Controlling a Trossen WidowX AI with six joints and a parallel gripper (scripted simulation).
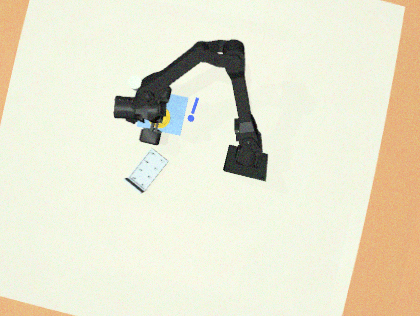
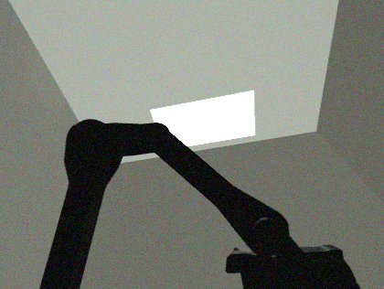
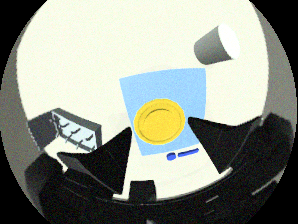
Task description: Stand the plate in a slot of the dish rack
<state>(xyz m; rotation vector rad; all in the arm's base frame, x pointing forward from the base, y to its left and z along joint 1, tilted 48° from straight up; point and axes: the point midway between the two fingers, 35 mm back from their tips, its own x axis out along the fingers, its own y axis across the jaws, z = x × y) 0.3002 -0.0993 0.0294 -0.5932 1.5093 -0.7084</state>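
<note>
The yellow plate is 10 mm below my gripper tip. The rest, counted from my gripper tip: light blue mat 20 mm to the right, 20 mm below, 10 mm behind; white cylinder 100 mm to the right, 90 mm ahead; blue spoon 110 mm behind, 40 mm to the right, 20 mm below.
</note>
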